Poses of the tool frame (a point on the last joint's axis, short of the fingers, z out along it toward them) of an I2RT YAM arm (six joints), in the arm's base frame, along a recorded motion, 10 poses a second.
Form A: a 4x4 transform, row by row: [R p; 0 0 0 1], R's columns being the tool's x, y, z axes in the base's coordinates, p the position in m. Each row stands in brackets.
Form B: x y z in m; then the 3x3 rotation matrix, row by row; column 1 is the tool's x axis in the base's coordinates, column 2 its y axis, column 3 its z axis. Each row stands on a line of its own. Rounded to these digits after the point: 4 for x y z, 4 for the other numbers.
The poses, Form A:
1: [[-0.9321, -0.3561, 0.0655, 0.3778], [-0.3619, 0.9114, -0.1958, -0.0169], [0.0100, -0.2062, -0.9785, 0.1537], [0, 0, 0, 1]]
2: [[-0.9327, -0.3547, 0.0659, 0.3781], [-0.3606, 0.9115, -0.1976, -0.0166], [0.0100, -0.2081, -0.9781, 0.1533], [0, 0, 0, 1]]
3: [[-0.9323, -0.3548, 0.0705, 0.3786], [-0.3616, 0.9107, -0.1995, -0.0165], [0.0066, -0.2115, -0.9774, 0.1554], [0, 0, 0, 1]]
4: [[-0.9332, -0.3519, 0.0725, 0.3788], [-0.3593, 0.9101, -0.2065, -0.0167], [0.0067, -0.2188, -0.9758, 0.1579], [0, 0, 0, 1]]
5: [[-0.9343, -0.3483, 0.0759, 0.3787], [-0.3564, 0.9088, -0.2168, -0.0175], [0.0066, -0.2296, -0.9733, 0.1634], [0, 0, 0, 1]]
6: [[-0.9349, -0.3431, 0.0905, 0.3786], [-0.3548, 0.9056, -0.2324, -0.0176], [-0.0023, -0.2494, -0.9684, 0.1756], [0, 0, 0, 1]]
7: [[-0.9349, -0.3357, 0.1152, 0.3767], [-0.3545, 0.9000, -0.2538, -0.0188], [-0.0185, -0.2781, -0.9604, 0.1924], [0, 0, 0, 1]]
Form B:
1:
0.3778, -0.0169, 0.1537
-0.9321, -0.3561, 0.0655
-0.3619, 0.9114, -0.1958
0.0100, -0.2062, -0.9785

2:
0.3781, -0.0166, 0.1533
-0.9327, -0.3547, 0.0659
-0.3606, 0.9115, -0.1976
0.0100, -0.2081, -0.9781

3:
0.3786, -0.0165, 0.1554
-0.9323, -0.3548, 0.0705
-0.3616, 0.9107, -0.1995
0.0066, -0.2115, -0.9774

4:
0.3788, -0.0167, 0.1579
-0.9332, -0.3519, 0.0725
-0.3593, 0.9101, -0.2065
0.0067, -0.2188, -0.9758

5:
0.3787, -0.0175, 0.1634
-0.9343, -0.3483, 0.0759
-0.3564, 0.9088, -0.2168
0.0066, -0.2296, -0.9733

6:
0.3786, -0.0176, 0.1756
-0.9349, -0.3431, 0.0905
-0.3548, 0.9056, -0.2324
-0.0023, -0.2494, -0.9684

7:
0.3767, -0.0188, 0.1924
-0.9349, -0.3357, 0.1152
-0.3545, 0.9000, -0.2538
-0.0185, -0.2781, -0.9604

